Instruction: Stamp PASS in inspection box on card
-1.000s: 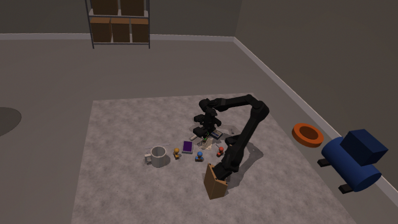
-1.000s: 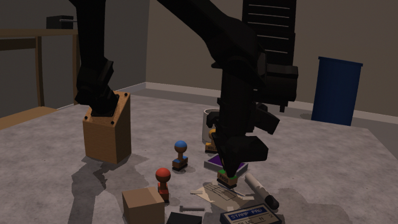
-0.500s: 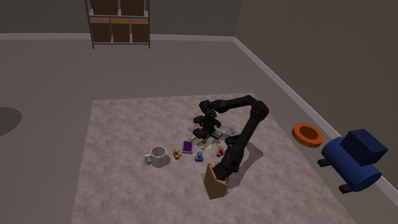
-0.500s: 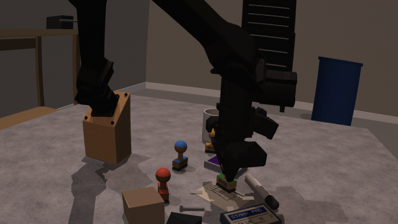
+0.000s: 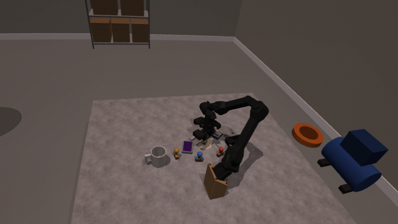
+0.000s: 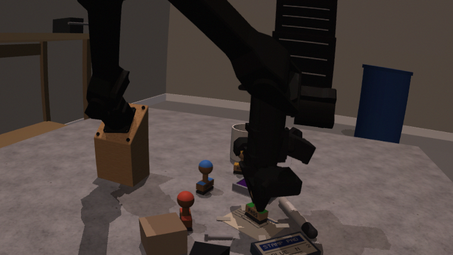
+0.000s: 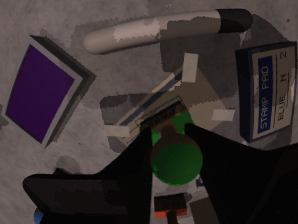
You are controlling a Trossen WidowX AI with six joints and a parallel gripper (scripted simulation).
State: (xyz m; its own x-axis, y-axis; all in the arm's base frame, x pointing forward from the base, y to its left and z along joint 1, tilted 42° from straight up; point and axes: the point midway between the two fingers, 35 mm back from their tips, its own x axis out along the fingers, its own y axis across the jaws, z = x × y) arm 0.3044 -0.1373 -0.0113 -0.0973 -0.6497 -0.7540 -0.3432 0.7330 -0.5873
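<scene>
Now: the beige inspection card 10 mm to the right of my gripper tip and 30 mm below it. Also, from my gripper tip: green-knobbed pass stamp right at my gripper tip; marker 80 mm ahead, 20 mm below; stamp pad tin 50 mm ahead, 90 mm to the right, 20 mm below.
</scene>
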